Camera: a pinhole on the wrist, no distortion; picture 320 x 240 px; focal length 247.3 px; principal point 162.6 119.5 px. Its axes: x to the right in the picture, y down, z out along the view. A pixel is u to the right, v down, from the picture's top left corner.
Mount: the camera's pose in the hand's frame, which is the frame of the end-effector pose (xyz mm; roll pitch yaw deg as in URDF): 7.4 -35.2 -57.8 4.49 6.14 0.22
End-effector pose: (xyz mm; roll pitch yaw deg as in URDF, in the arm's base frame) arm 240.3 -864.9 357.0 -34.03 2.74 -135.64
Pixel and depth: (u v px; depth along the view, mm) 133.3 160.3 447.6
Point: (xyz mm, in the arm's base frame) 384.5 -1038.8 683.9
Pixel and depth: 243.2 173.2 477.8
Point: 254.3 -1206.6 666.2
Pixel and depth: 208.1 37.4 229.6
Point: 168.4 -910.5 557.4
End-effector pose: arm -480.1 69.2 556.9 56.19 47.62 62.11
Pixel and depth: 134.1 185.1 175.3
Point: -364.8 67.8 596.5
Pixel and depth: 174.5 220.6 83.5
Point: -446.9 74.6 547.7
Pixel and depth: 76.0 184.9 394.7
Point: -185.1 38.3 776.1
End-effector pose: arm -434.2 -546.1 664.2 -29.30 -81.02 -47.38
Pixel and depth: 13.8 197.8 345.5
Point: -477.0 -212.2 543.7
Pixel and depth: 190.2 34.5 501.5
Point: -753.9 -211.9 854.6
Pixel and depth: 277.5 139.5 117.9
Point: -472.0 -510.7 747.8
